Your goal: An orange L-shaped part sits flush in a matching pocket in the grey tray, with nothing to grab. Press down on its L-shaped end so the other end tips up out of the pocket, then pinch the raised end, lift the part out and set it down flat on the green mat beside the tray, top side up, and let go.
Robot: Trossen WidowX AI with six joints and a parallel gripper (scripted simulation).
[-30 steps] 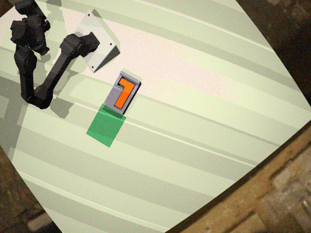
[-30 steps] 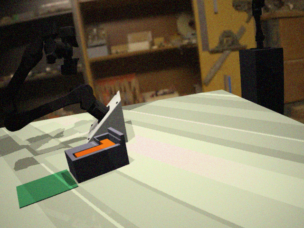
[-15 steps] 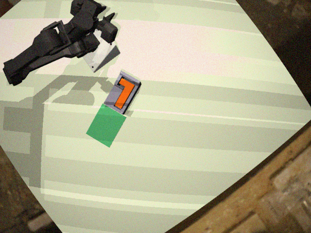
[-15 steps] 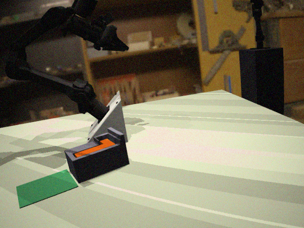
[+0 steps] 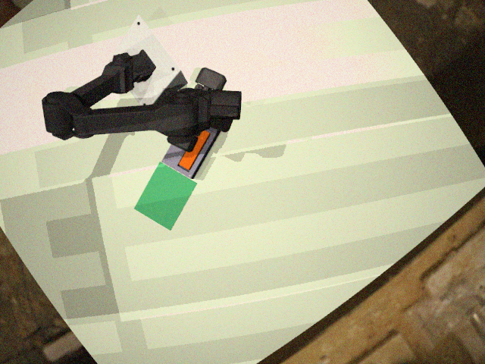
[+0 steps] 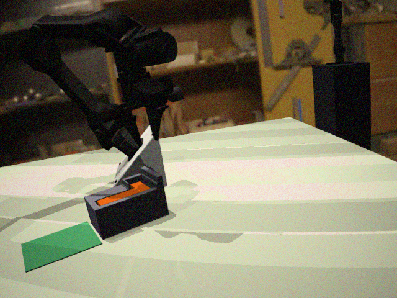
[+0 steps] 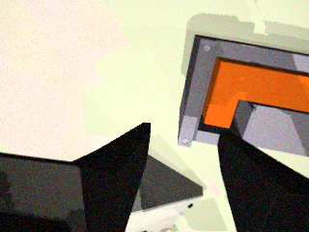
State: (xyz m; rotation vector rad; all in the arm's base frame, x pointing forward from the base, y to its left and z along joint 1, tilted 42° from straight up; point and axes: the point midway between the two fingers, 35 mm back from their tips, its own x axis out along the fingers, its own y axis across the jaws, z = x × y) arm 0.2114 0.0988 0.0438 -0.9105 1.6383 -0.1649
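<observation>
My gripper tip is 3 cm short of the orange L-shaped part, 6 cm to the left of it and 10 cm above it. The rest, counted from my gripper tip: grey tray (3 cm ahead, 7 cm to the right, 16 cm below); green mat (10 cm ahead, 21 cm to the right, 16 cm below).
</observation>
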